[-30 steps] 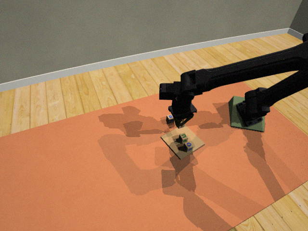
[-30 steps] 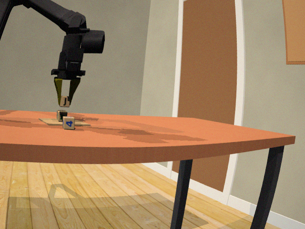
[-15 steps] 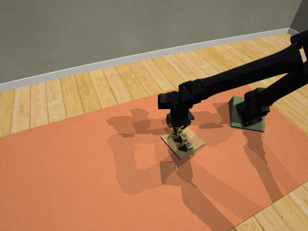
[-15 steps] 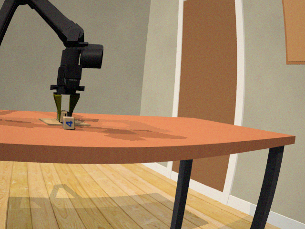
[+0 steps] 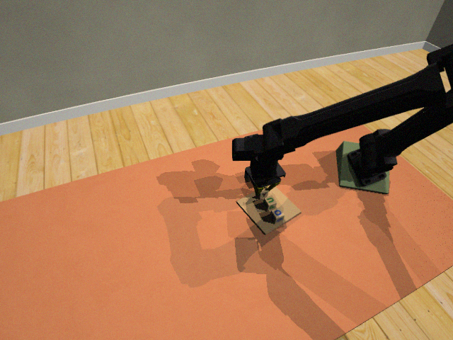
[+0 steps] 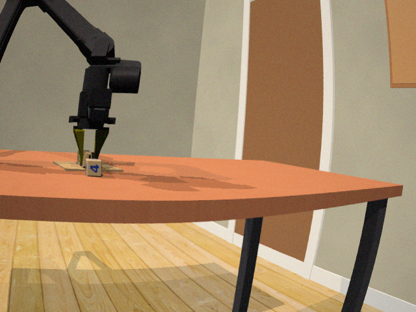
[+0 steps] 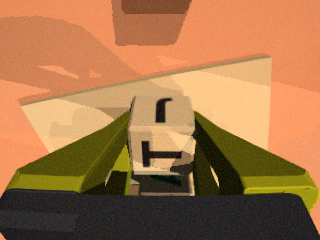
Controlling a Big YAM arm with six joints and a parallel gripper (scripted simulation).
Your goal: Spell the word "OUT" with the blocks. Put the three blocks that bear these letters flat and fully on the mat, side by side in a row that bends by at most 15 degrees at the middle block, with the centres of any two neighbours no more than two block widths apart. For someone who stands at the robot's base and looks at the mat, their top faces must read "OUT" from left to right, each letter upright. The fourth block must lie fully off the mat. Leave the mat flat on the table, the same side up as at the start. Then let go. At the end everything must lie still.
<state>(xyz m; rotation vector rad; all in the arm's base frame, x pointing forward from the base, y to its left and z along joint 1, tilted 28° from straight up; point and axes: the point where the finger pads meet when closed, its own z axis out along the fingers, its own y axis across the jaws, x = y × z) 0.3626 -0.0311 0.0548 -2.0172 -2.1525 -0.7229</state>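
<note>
The tan mat is 1 cm behind my hand, 5 cm to the left of it and 2 cm below it. The rest, counted from my hand: O block (1 cm behind, 10 cm to the left); then wooden block (1 cm ahead, 8 cm to the right).
</note>
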